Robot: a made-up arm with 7 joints.
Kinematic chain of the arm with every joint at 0, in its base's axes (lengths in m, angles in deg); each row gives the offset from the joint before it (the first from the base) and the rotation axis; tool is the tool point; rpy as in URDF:
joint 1: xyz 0 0 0.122 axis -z
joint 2: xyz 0 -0.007 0.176 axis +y
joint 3: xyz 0 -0.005 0.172 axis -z
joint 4: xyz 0 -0.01 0.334 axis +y
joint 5: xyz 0 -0.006 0.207 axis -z
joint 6: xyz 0 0 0.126 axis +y
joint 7: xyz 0 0 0.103 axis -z
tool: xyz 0 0 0 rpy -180 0 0
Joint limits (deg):
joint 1: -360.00..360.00
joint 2: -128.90..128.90
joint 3: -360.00..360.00
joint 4: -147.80..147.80
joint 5: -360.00..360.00
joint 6: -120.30..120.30
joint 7: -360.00..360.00
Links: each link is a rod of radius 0.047 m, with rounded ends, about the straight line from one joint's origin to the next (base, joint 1, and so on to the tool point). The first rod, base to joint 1, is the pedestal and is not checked.
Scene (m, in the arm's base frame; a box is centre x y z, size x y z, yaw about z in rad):
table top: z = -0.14
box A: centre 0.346 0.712 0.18 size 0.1 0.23 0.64 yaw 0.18
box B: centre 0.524 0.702 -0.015 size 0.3 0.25 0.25 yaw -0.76
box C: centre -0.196 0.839 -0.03 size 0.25 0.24 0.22 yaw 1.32
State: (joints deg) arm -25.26 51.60 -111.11 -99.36 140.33 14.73 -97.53
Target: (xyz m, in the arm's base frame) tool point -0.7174 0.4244 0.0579
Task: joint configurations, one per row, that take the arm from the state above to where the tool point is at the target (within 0.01 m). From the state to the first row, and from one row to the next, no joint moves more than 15 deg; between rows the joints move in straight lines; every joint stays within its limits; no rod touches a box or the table.
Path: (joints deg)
1: -39.16 50.92 -116.13 -85.52 139.37 12.34 -97.53
2: -53.06 50.24 -121.15 -71.67 138.41 9.95 -97.53
3: -66.96 49.56 -126.16 -57.83 137.45 7.55 -97.53
4: -80.87 48.88 -131.18 -43.99 136.49 5.16 -97.53
5: -95.75 56.20 -137.08 -43.97 136.36 6.59 -97.53
6: -110.64 63.52 -142.98 -43.95 136.24 8.02 -97.53
7: -125.52 70.84 -148.88 -43.93 136.11 9.45 -97.53
8: -140.41 78.16 -154.78 -43.91 135.99 10.88 -97.53
9: -155.29 85.48 -160.68 -43.89 135.86 12.31 -97.53

